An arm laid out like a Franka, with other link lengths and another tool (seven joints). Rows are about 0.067 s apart.
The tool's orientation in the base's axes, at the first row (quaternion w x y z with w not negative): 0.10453 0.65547 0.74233 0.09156
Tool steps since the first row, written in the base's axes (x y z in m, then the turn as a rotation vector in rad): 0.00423 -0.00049 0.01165 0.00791 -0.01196 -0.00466; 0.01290 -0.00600 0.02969 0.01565 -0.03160 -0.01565; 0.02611 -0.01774 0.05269 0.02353 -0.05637 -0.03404; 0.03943 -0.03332 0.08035 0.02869 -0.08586 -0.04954; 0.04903 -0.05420 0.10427 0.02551 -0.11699 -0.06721; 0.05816 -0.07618 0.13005 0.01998 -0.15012 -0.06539; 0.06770 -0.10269 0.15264 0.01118 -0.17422 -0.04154; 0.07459 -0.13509 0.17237 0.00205 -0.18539 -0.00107; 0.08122 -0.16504 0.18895 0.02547 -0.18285 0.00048; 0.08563 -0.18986 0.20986 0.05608 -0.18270 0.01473
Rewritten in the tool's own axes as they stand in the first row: -0.00140 0.00715 -0.01004 -0.01264 0.00479 0.00667; -0.00853 0.01967 -0.02499 -0.03267 0.00674 0.01939; -0.02256 0.03709 -0.04345 -0.05754 0.00617 0.03926; -0.04058 0.05542 -0.06636 -0.08687 0.00320 0.05562; -0.06328 0.06852 -0.08669 -0.11676 -0.00851 0.07176; -0.08708 0.08154 -0.10894 -0.14904 -0.01740 0.06853; -0.11531 0.09352 -0.12800 -0.17274 -0.02227 0.04320; -0.14898 0.10147 -0.14504 -0.18417 -0.02132 0.00180; -0.18007 0.10860 -0.15912 -0.18448 0.00176 0.00675; -0.20595 0.11544 -0.17798 -0.18847 0.03487 0.00147
